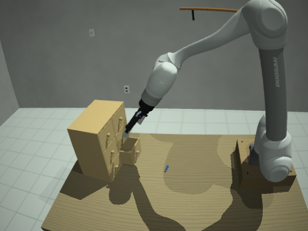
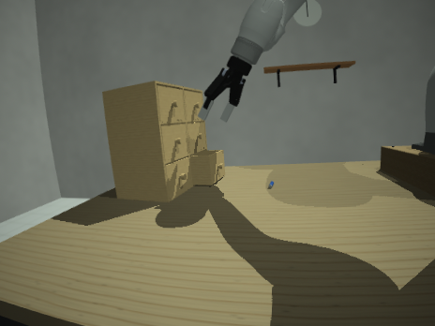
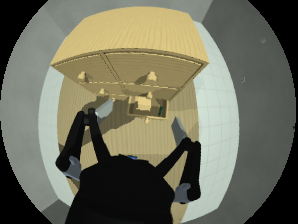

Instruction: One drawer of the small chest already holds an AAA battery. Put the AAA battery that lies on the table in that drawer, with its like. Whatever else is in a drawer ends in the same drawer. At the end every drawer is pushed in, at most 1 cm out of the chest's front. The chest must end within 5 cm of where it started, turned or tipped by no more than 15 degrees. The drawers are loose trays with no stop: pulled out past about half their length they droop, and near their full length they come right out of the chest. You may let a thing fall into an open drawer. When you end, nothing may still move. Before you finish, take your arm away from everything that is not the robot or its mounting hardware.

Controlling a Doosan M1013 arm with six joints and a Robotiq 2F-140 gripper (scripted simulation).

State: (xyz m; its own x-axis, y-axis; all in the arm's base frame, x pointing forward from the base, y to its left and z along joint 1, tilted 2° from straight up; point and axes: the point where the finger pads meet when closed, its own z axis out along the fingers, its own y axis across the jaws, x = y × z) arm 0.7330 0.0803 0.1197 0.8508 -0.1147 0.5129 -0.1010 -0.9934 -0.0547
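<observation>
My gripper is now 19 cm past the blue AAA battery, 3 cm to the right of it and 22 cm above it.
</observation>
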